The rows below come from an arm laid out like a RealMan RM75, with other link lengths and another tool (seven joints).
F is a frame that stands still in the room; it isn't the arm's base.
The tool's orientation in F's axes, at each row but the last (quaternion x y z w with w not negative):
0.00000, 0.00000, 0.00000, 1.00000
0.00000, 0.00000, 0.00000, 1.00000
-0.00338, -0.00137, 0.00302, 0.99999
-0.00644, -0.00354, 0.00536, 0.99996
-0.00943, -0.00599, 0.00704, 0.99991
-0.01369, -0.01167, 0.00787, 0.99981
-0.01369, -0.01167, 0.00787, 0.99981
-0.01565, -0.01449, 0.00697, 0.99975
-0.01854, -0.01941, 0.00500, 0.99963
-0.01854, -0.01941, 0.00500, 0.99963
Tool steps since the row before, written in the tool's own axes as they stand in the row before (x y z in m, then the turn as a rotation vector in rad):
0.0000, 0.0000, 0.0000, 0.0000, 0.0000, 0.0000
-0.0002, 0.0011, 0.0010, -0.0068, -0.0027, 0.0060
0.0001, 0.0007, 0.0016, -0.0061, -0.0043, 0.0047
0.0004, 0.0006, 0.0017, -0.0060, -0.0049, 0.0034
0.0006, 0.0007, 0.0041, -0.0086, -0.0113, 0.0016
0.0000, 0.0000, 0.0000, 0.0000, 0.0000, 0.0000
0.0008, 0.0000, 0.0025, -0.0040, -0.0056, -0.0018
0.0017, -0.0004, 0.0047, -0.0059, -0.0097, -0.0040
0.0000, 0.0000, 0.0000, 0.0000, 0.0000, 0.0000
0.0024, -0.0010, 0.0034, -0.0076, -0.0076, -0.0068
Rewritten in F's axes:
0.0000, 0.0000, 0.0000, 0.0000, 0.0000, 0.0000
-0.0002, 0.0011, 0.0010, -0.0068, -0.0027, 0.0060
0.0001, 0.0007, 0.0016, -0.0061, -0.0043, 0.0047
0.0004, 0.0006, 0.0017, -0.0060, -0.0049, 0.0034
0.0005, 0.0008, 0.0041, -0.0085, -0.0114, 0.0017
0.0000, 0.0000, 0.0000, 0.0000, 0.0000, 0.0000
0.0007, 0.0001, 0.0025, -0.0039, -0.0057, -0.0017
0.0016, -0.0002, 0.0048, -0.0056, -0.0099, -0.0039
0.0000, 0.0000, 0.0000, 0.0000, 0.0000, 0.0000
0.0023, -0.0008, 0.0035, -0.0073, -0.0079, -0.0068

